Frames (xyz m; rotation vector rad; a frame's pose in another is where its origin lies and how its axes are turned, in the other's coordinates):
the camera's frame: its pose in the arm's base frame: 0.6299 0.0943 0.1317 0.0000 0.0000 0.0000
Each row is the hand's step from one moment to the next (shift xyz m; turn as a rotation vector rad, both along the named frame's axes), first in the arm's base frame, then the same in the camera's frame.
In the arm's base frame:
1: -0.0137 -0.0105 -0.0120 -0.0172 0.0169 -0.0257
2: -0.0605 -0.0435 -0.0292 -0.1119 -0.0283 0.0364
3: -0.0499 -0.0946 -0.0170 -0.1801 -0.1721 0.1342
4: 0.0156 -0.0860 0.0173 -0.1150 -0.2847 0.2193
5: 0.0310 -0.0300 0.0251 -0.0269 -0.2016 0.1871
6: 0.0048 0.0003 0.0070 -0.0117 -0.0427 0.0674
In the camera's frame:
1: -0.0137 -0.0105 -0.0120 -0.0172 0.0169 -0.0257
2: -0.0605 -0.0435 -0.0292 -0.1119 -0.0283 0.0364
3: -0.0499 -0.0946 -0.0170 -0.1801 -0.1721 0.1342
4: 0.0156 -0.0860 0.0173 -0.1150 -0.2847 0.2193
5: 0.0310 -0.0300 0.0251 -0.0269 -0.2016 0.1871
6: 0.0048 0.0003 0.0070 -0.0117 -0.0427 0.0674

